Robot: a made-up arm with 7 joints.
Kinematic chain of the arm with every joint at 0, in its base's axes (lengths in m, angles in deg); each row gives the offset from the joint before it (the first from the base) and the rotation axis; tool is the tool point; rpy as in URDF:
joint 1: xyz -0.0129 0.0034 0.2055 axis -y
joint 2: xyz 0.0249 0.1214 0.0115 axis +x
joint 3: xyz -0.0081 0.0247 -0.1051 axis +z
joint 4: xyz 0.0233 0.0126 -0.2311 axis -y
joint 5: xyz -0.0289 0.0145 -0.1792 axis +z
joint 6: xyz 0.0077 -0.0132 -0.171 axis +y
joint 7: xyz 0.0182 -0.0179 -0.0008 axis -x
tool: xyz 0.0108 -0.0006 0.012 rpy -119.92 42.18 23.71
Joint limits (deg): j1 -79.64..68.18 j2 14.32..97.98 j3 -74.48..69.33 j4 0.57..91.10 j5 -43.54..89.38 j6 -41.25..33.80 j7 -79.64..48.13
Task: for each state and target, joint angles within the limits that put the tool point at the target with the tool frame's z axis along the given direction. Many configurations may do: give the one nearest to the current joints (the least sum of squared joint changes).
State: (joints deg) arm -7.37 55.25 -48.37 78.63 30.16 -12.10 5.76
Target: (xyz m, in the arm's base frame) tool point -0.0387 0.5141 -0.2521 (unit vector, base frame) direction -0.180 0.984 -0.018
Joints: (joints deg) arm -31.52 64.14 -53.78 51.63 40.78 2.22 -3.50
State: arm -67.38 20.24 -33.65 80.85 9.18 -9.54 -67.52
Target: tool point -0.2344 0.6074 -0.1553 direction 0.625 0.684 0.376
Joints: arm -58.83 61.15 -31.56 36.19 -10.89 -14.06 -49.92
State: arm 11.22 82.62 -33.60 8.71 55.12 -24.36 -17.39
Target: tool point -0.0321 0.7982 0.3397 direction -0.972 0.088 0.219
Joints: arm 36.80 97.98 -32.92 0.57 27.60 12.93 -2.71
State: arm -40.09 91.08 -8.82 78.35 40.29 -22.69 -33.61
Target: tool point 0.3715 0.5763 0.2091 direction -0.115 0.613 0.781
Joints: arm -27.39 97.98 14.92 64.64 8.09 -9.71 -36.04
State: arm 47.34 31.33 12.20 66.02 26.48 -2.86 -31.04
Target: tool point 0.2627 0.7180 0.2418 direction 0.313 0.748 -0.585
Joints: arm 56.70 55.96 29.64 30.33 38.96 -13.57 14.44
